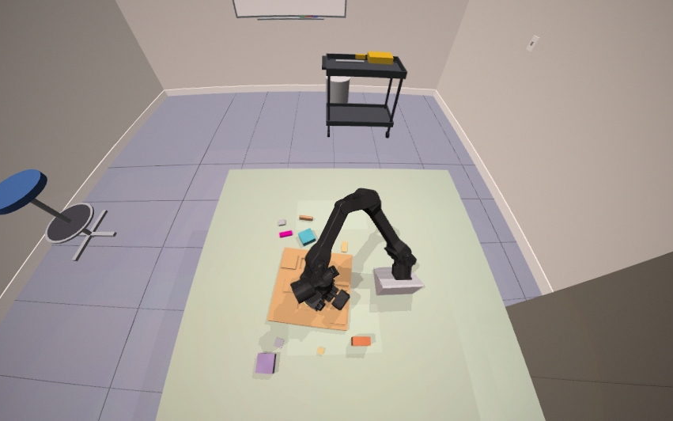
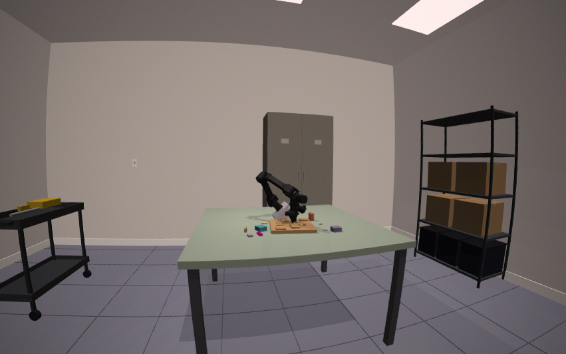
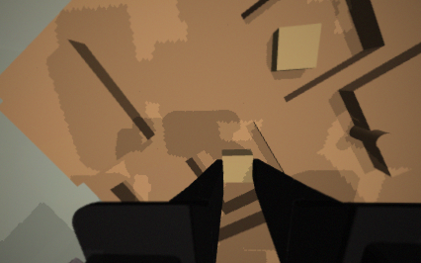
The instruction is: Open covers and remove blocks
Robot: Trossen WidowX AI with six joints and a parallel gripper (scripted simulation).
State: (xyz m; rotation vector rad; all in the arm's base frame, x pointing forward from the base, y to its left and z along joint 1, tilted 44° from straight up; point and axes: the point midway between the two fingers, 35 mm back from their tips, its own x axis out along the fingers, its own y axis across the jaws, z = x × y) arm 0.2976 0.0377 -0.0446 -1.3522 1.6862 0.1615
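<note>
My gripper tip is 17 cm to the right of the orange block, 13 cm past it and 1 cm below it. Also, from my gripper tip: purple block 25 cm to the left, 19 cm ahead; then magenta bar 26 cm to the right, 19 cm ahead, 1 cm below; then teal block 24 cm to the right, 9 cm ahead.
</note>
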